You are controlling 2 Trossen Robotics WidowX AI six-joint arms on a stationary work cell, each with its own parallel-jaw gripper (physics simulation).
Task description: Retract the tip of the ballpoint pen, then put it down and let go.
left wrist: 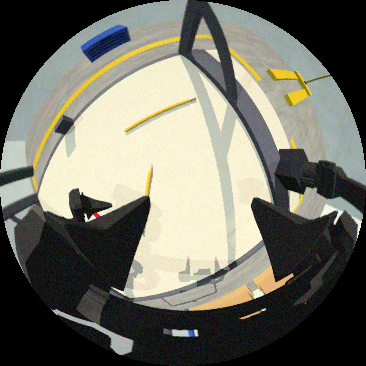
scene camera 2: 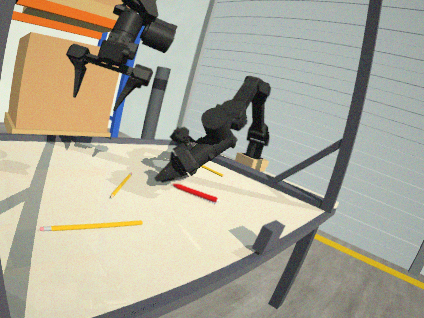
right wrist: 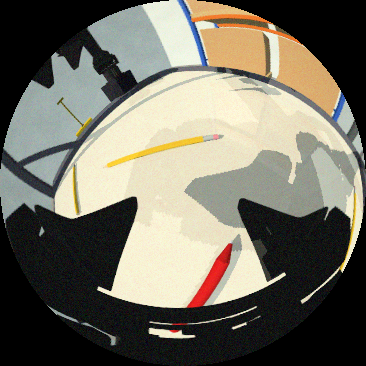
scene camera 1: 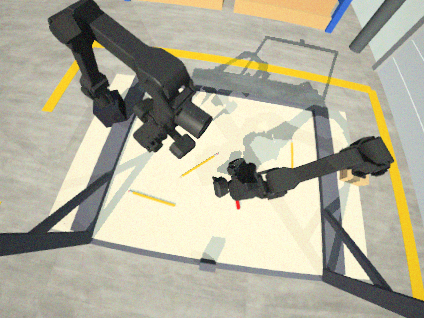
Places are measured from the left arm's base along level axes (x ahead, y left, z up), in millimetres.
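Where they show: left gripper, fingertip midpoint: (left wrist: 203, 202) (scene camera 2: 93, 104) (scene camera 1: 162, 142); right gripper, fingertip midpoint: (scene camera 2: 158, 180) (right wrist: 189, 203) (scene camera 1: 221, 173); left arm's base at its link origin: (left wrist: 304, 172) (right wrist: 114, 77) (scene camera 1: 105, 101); right arm's base at its link origin: (scene camera 2: 253, 156).
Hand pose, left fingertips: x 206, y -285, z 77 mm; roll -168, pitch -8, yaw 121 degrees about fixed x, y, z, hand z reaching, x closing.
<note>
Each offset is from my left fingertips to the top centre of the thing.
The red ballpoint pen {186 mm right, 212 mm ahead, 167 mm down} (scene camera 1: 238, 204) (scene camera 2: 196, 193) (left wrist: 96, 215) (right wrist: 210, 280) lies flat on the table, partly hidden by the right arm in scene camera 1. In the right wrist view its tapered end points up the picture; whether the writing tip sticks out is too small to tell. My right gripper (scene camera 2: 160, 178) (right wrist: 189, 203) is open and empty, low over the table close to the pen's tapered end. Its pen side is partly covered by the gripper body in the right wrist view. My left gripper (scene camera 2: 95, 102) (left wrist: 203, 202) is open and empty, high above the table, apart from the pen.
A yellow pencil {40 mm right, 101 mm ahead, 175 mm down} (scene camera 1: 200, 165) (scene camera 2: 121, 186) (right wrist: 155, 151) lies between the arms. Another pencil {122 mm right, 103 mm back, 176 mm down} (scene camera 1: 152, 198) (scene camera 2: 92, 226) (left wrist: 160, 114) lies at the lower left in scene camera 1, and a third pencil {108 mm right, 502 mm ahead, 176 mm down} (scene camera 1: 292, 155) (scene camera 2: 212, 171) lies beyond the right arm. Dark frame bars edge the table.
</note>
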